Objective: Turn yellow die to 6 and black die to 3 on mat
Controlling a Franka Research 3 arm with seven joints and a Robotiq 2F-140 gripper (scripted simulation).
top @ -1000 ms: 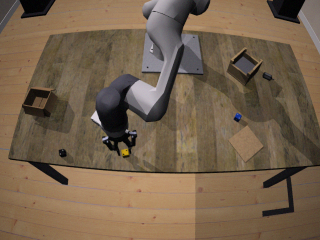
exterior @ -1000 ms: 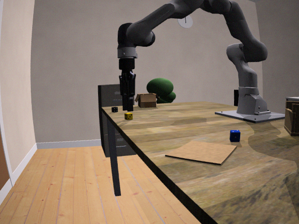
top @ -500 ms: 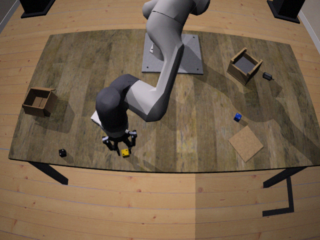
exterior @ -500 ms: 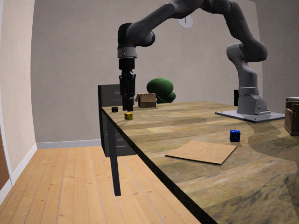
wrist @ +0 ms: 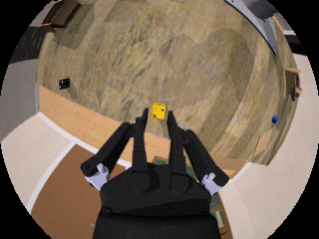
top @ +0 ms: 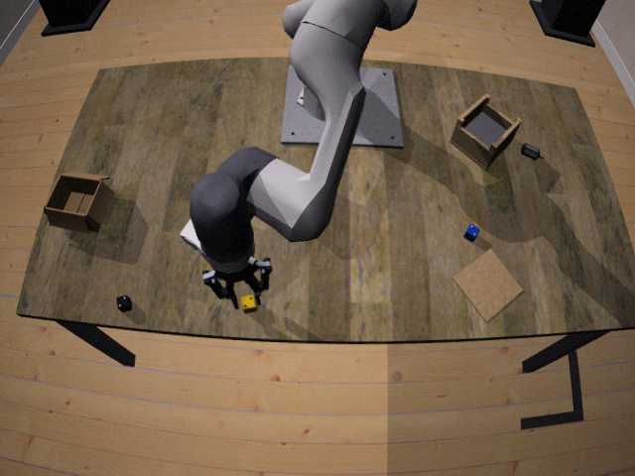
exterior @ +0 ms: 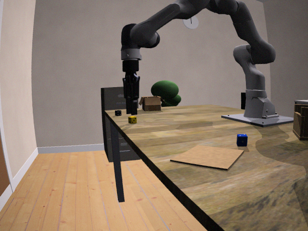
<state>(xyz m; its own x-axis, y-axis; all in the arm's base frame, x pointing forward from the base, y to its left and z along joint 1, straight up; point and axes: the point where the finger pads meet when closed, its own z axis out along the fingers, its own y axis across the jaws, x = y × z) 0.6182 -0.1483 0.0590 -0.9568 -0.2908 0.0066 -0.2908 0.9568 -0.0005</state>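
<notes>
The yellow die is 60 mm below my hand. From my hand the other things lie so: cardboard box (220 mm behind, 510 mm to the right, 30 mm below); blue die (220 mm behind, 520 mm to the left, 60 mm below); black die (30 mm ahead, 310 mm to the right, 60 mm below).
</notes>
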